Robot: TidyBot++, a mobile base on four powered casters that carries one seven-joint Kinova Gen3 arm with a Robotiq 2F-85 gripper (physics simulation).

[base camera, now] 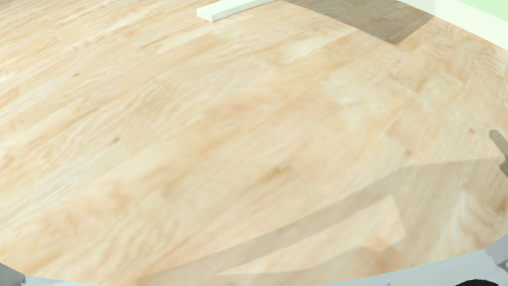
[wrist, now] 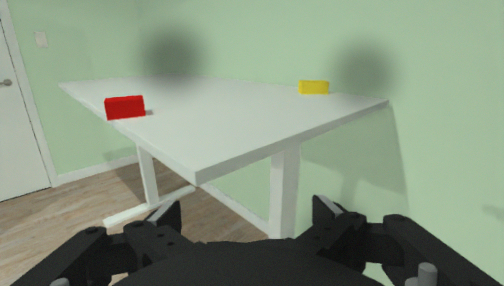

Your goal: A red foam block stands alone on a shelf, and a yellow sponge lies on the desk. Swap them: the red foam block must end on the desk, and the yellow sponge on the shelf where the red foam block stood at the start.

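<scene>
My gripper, visible. Red foam block, visible too. Desk, same.
</scene>
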